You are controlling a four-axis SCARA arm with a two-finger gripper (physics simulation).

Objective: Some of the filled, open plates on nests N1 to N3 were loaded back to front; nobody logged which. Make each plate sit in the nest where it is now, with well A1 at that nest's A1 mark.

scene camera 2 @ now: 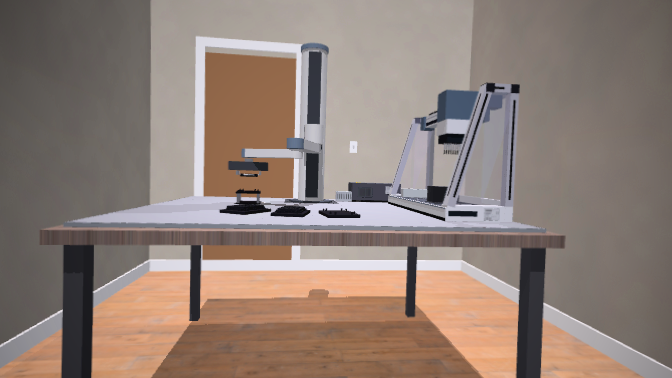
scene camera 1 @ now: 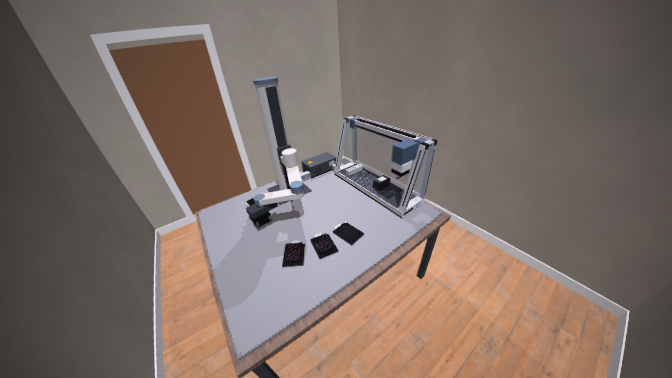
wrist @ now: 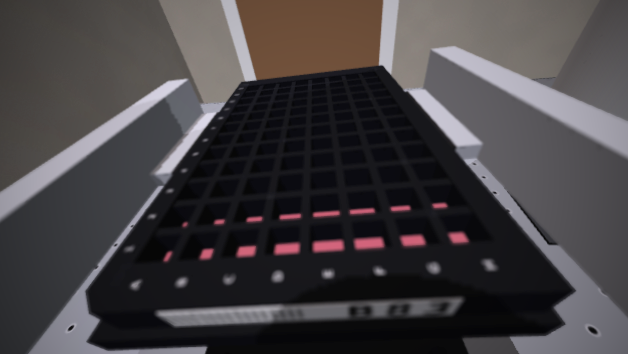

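My gripper point(scene camera 1: 258, 214) point(scene camera 2: 249, 174) point(wrist: 308, 89) is shut on a black plate point(wrist: 320, 167) labelled B83, its pads against the plate's two long sides. Pink liquid shows in the wells nearest the wrist camera; letters A to H run along the near edge, A at the left. The plate hangs level above a raised stand point(scene camera 2: 248, 192). Two plates with pink wells, the left plate point(scene camera 1: 293, 254) and the middle plate point(scene camera 1: 324, 245), sit in their nests. The right nest point(scene camera 1: 348, 233) point(scene camera 2: 339, 214) shows no plate. Their well lettering is too small to read.
The arm's column point(scene camera 1: 272, 130) point(scene camera 2: 314, 100) stands at the back of the table point(scene camera 1: 260, 300) point(scene camera 2: 300, 237). A pipetting machine in a metal frame point(scene camera 1: 344, 145) point(scene camera 2: 516, 150) stands at the right. A dark box point(scene camera 1: 320, 165) point(scene camera 2: 370, 191) lies behind, between column and machine.
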